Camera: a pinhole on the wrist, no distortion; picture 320 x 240 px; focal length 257.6 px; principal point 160.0 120.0 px. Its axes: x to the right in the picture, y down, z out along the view. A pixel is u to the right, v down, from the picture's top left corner.
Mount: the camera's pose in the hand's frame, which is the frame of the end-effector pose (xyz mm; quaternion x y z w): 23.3 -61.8 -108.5 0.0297 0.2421 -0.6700 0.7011
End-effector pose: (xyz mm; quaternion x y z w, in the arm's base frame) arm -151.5 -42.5 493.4 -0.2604 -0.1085 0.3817 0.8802
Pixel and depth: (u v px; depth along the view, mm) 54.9 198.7 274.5
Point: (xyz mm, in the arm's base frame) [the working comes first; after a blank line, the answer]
In the camera's frame: -112.0 83.9 274.5

-51.6 122.2 647.0
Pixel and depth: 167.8 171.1 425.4
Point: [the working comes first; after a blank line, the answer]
In the camera's frame: 12.9 84.4 425.4

50.2 88.4 810.9
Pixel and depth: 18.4 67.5 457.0
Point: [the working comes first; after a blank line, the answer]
In the camera's frame: -251.2 -93.1 457.0

-258.3 165.0 845.7
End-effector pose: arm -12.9 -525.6 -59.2 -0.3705 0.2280 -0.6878 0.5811
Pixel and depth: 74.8 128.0 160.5
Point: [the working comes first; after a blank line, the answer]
In the camera's frame: -53.1 5.0 160.5

-21.5 -578.4 44.5
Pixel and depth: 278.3 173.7 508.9
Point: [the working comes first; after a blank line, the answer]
In the camera's frame: 233.7 106.1 508.9

-141.2 -664.4 482.8
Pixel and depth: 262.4 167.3 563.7
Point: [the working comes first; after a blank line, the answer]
In the camera's frame: 224.1 103.5 563.7

-108.4 -669.4 527.5
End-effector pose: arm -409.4 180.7 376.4 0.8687 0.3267 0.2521 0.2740
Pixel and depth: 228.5 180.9 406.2
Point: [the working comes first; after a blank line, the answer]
In the camera's frame: 108.0 96.0 406.2

-271.8 481.6 113.5
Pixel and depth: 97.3 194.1 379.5
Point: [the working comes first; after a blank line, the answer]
In the camera's frame: -92.4 109.2 379.5

-152.3 346.7 206.1
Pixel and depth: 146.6 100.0 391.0
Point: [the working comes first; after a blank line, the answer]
In the camera's frame: -20.3 -30.4 391.0

-261.2 301.5 101.8
